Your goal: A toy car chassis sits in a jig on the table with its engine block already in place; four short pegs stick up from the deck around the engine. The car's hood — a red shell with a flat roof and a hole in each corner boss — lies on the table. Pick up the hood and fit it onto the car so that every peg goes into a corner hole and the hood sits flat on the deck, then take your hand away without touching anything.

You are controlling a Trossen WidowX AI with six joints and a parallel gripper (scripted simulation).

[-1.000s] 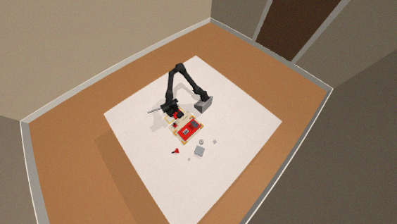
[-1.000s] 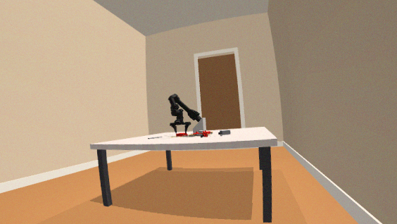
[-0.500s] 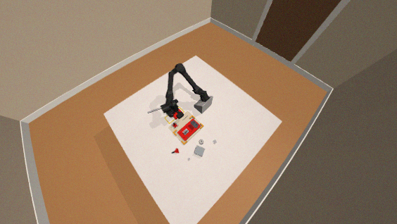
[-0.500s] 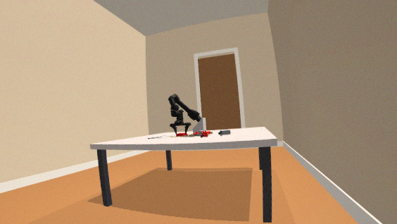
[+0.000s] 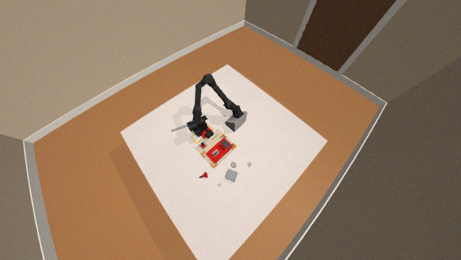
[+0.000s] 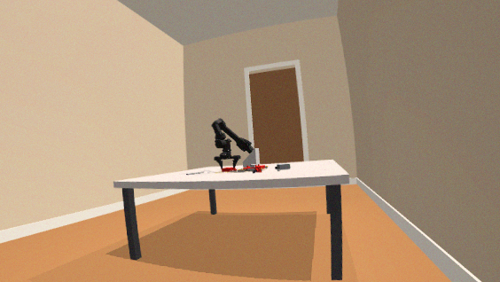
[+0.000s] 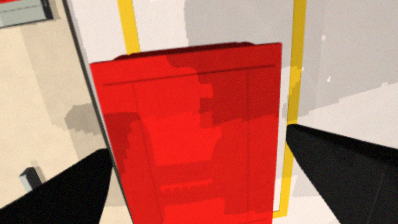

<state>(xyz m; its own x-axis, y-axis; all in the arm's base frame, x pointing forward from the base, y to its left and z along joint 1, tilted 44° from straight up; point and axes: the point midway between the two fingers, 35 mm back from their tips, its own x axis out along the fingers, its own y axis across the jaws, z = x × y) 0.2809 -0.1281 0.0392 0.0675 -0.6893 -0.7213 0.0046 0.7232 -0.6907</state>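
My gripper tip is 50 mm short of the grey engine block, 210 mm to the right of it and 10 mm below it. Round my gripper tip: thin grey rod 140 mm ahead, 190 mm to the right, 10 mm below; red hood right at my gripper tip; tiny grey piece 80 mm behind, 440 mm to the left, 10 mm below.
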